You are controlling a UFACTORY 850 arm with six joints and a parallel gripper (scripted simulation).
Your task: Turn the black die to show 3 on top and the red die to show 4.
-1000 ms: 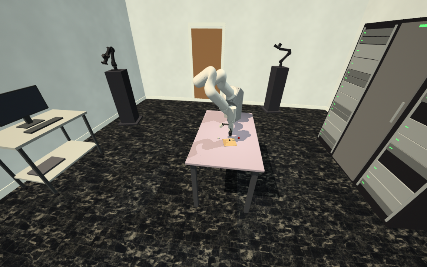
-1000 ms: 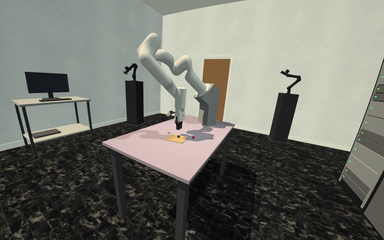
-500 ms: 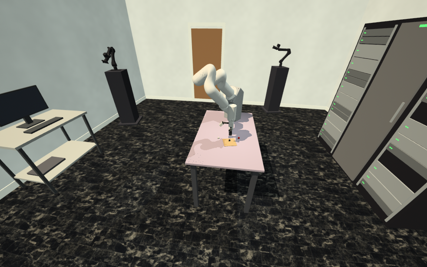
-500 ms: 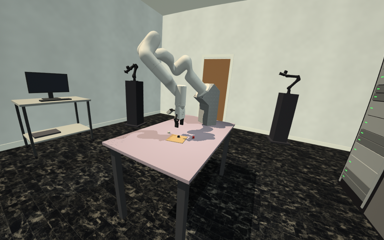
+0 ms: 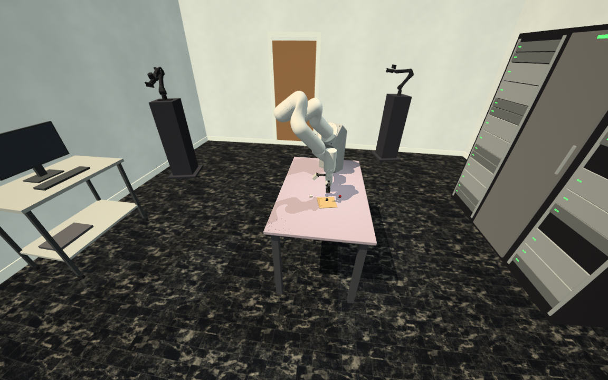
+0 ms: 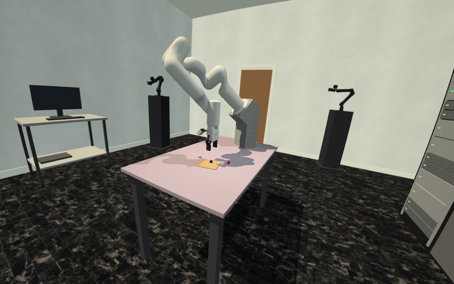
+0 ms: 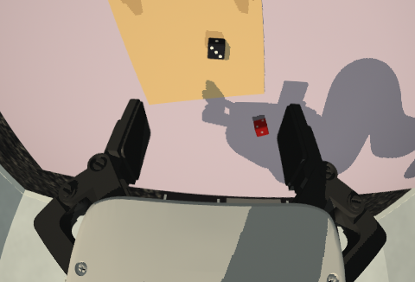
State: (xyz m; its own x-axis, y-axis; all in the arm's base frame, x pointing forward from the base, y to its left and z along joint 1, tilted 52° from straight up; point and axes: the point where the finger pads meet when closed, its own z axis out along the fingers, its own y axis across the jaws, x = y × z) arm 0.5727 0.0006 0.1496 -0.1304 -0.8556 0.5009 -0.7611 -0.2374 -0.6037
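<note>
My hand is 4 cm past the red die, 12 cm to the right of it and 11 cm above it. From my hand the other things lie so: mat (2 cm ahead, 11 cm below); then white die (6 cm behind, 12 cm to the right, 11 cm below); then black die (10 cm below).
</note>
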